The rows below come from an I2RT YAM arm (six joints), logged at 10 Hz.
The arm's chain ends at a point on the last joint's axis. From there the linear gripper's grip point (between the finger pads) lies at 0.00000 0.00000 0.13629 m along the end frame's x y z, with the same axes.
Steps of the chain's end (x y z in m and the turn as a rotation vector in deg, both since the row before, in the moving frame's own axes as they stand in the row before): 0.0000, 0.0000, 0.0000, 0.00, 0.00, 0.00; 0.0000, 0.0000, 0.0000, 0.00, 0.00, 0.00; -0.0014, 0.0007, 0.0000, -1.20, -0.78, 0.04; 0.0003, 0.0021, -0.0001, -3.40, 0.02, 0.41; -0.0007, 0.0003, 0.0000, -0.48, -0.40, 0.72
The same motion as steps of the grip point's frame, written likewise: 0.0000, 0.0000, 0.0000, 0.00, 0.00, 0.00; 0.0000, 0.0000, 0.0000, 0.00, 0.00, 0.00; -0.0033, 0.0036, 0.0000, -1.20, -0.78, 0.04; 0.0003, 0.0102, -0.0003, -3.40, 0.02, 0.41; -0.0017, 0.0014, 0.0000, -0.48, -0.40, 0.72
